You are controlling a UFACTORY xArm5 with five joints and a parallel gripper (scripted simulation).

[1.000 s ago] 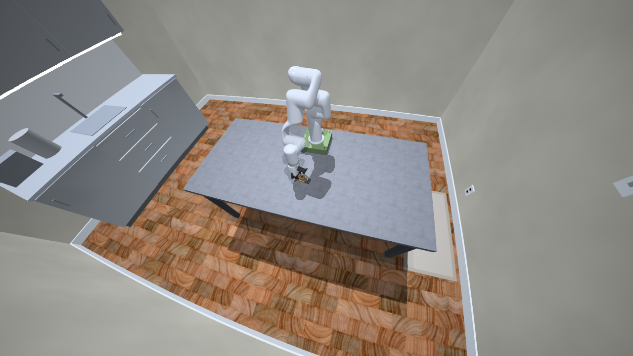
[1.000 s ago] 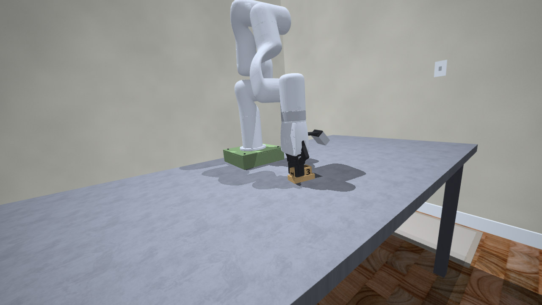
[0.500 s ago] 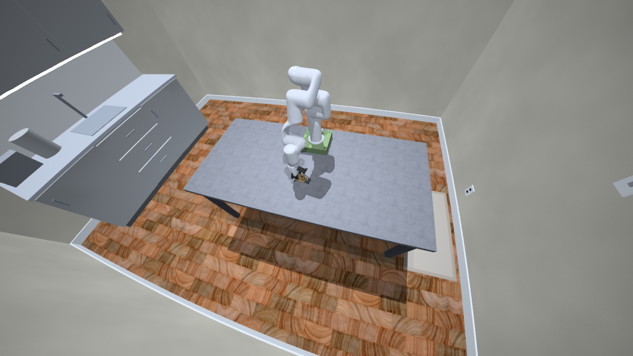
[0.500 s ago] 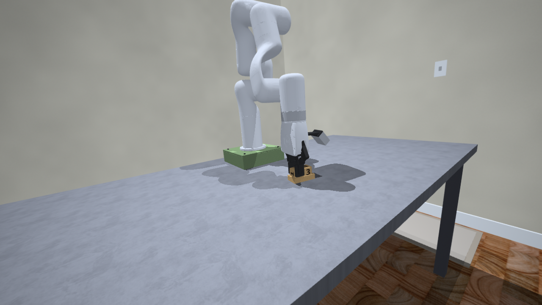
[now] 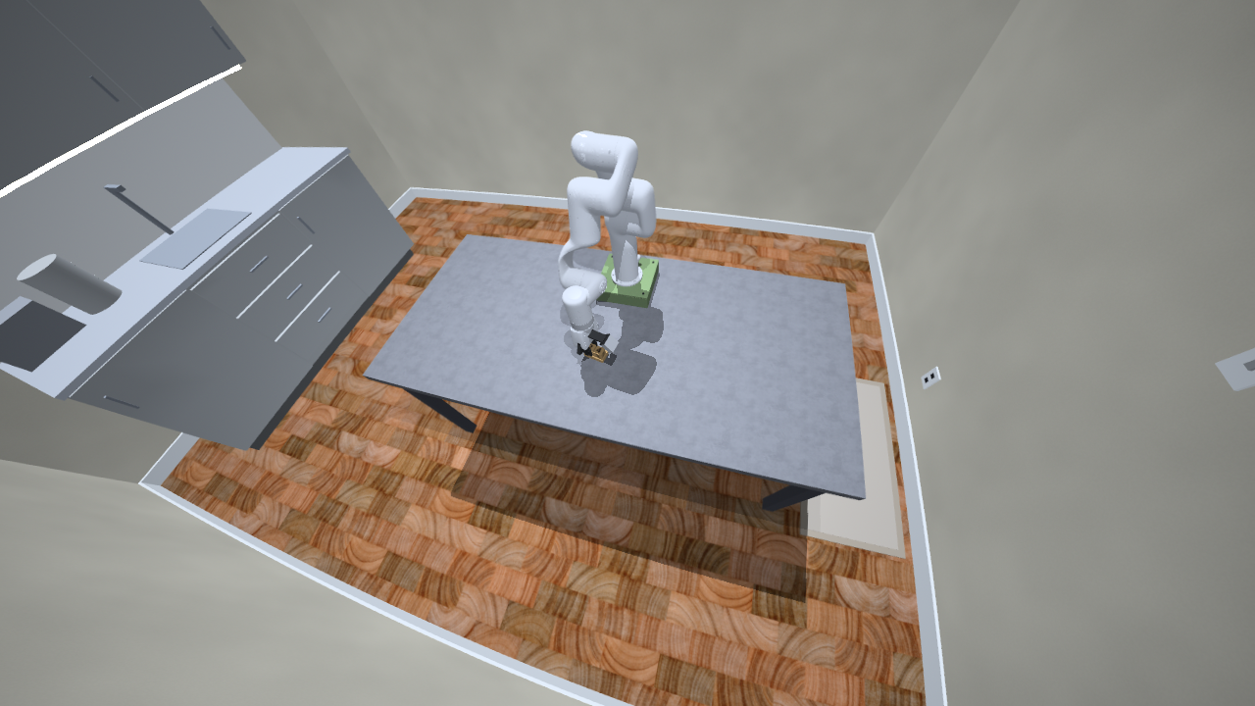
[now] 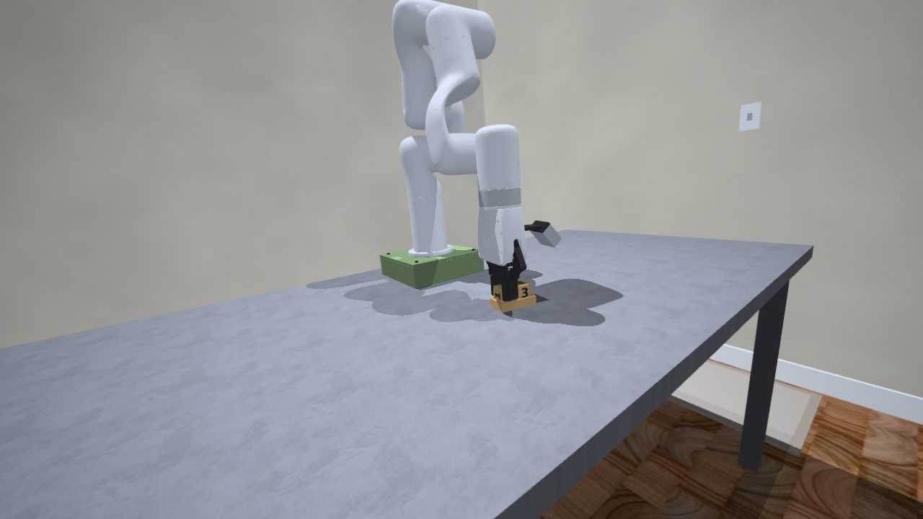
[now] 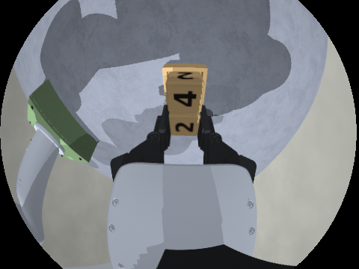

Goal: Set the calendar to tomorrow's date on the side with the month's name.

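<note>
Right now my hand is 30 mm above the wooden calendar tray and 20 mm to the right of it.
</note>
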